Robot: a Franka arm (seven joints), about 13 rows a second.
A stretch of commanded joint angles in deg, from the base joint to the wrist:
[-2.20, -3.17, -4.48, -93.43, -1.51, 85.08, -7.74]
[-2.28, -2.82, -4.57, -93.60, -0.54, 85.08, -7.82]
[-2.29, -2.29, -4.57, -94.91, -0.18, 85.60, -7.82]
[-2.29, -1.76, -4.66, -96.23, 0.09, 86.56, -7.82]
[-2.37, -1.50, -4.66, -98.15, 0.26, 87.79, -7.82]
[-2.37, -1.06, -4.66, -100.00, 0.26, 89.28, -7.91]
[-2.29, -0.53, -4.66, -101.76, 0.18, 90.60, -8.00]
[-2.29, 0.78, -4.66, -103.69, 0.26, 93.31, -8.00]
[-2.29, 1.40, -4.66, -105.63, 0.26, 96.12, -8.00]
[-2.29, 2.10, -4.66, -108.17, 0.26, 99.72, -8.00]
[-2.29, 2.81, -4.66, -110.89, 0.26, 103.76, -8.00]
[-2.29, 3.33, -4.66, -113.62, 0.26, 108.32, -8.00]
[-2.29, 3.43, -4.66, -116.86, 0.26, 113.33, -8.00]
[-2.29, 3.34, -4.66, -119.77, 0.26, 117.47, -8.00]
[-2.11, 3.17, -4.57, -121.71, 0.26, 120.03, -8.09]
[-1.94, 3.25, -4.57, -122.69, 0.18, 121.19, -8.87]
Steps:
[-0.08, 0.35, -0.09, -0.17, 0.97, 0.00, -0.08]
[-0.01, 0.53, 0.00, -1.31, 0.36, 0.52, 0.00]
[0.00, 0.53, -0.09, -1.32, 0.27, 0.96, 0.00]
[-0.08, 0.26, 0.00, -1.92, 0.17, 1.23, 0.00]
[0.00, 0.44, 0.00, -1.85, 0.00, 1.49, -0.09]
[0.08, 0.53, 0.00, -1.76, -0.08, 1.32, -0.09]
[0.00, 1.31, 0.00, -1.93, 0.08, 2.71, 0.00]
[0.00, 0.62, 0.00, -1.94, 0.00, 2.81, 0.00]
[0.00, 0.70, 0.00, -2.54, 0.00, 3.60, 0.00]
[0.00, 0.71, 0.00, -2.72, 0.00, 4.04, 0.00]
[0.00, 0.52, 0.00, -2.73, 0.00, 4.56, 0.00]
[0.00, 0.10, 0.00, -3.24, 0.00, 5.01, 0.00]
[0.00, -0.09, 0.00, -2.91, 0.00, 4.14, 0.00]
[0.18, -0.17, 0.09, -1.94, 0.00, 2.56, -0.09]
[0.17, 0.08, 0.00, -0.98, -0.08, 1.16, -0.78]

